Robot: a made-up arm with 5 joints. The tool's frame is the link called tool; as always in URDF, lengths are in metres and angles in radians. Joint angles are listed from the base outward.
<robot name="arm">
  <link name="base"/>
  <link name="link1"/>
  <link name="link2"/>
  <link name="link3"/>
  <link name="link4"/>
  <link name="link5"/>
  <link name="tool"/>
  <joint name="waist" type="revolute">
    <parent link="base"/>
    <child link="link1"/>
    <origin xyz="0.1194 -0.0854 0.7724" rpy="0 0 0"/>
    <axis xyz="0 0 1"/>
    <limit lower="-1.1" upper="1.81"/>
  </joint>
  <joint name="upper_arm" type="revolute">
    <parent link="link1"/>
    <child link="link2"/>
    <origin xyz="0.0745 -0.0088 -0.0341" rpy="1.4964 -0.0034 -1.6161"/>
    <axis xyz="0 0 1"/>
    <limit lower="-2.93" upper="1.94"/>
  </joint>
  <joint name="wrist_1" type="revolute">
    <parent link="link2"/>
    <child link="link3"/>
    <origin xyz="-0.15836 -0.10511 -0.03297" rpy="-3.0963 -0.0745 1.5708"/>
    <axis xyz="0 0 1"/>
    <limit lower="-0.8" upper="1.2"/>
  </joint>
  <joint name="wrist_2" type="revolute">
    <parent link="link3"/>
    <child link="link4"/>
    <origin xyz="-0.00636 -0.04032 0.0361" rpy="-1.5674 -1.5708 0"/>
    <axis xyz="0 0 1"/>
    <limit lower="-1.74" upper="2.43"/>
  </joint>
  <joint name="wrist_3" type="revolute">
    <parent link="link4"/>
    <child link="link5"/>
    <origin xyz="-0.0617 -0.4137 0.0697" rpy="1.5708 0 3.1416"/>
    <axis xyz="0 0 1"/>
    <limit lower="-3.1" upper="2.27"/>
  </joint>
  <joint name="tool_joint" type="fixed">
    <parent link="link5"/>
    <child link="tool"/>
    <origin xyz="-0.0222 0.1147 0.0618" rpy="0 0 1.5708"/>
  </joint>
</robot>
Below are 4 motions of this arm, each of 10 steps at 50 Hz.
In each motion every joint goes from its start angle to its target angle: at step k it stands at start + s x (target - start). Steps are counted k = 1, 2, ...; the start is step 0. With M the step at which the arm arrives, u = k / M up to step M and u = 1 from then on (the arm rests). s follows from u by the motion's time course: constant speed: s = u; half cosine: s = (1 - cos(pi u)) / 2; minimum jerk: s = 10 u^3 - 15 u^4 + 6 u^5.
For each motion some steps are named. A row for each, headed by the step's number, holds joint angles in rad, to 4 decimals.
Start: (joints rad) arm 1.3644 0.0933 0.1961 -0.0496 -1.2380
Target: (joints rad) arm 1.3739 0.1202 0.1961 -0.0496 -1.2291
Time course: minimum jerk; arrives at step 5
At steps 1, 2, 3, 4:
1: 1.3650 0.0949 0.1961 -0.0496 -1.2375
2: 1.3674 0.1018 0.1961 -0.0496 -1.2352
3: 1.3709 0.1117 0.1961 -0.0496 -1.2319
4: 1.3733 0.1186 0.1961 -0.0496 -1.2296

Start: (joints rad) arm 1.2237 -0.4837 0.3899 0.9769 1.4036
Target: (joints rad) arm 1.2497 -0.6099 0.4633 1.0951 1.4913
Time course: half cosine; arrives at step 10
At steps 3, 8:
3: 1.2291 -0.5097 0.4050 1.0013 1.4217
8: 1.2472 -0.5978 0.4563 1.0838 1.4829

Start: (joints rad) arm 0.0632 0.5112 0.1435 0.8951 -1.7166
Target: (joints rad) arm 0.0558 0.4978 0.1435 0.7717 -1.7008
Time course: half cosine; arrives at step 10
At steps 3, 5, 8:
3: 0.0617 0.5084 0.1435 0.8697 -1.7133
5: 0.0595 0.5045 0.1435 0.8334 -1.7087
8: 0.0565 0.4991 0.1435 0.7835 -1.7023

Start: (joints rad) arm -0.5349 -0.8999 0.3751 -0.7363 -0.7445
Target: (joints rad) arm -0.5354 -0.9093 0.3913 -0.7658 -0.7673
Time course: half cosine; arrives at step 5
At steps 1, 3, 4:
1: -0.5349 -0.9008 0.3766 -0.7391 -0.7467
3: -0.5352 -0.9061 0.3857 -0.7556 -0.7594
4: -0.5354 -0.9084 0.3898 -0.7630 -0.7651

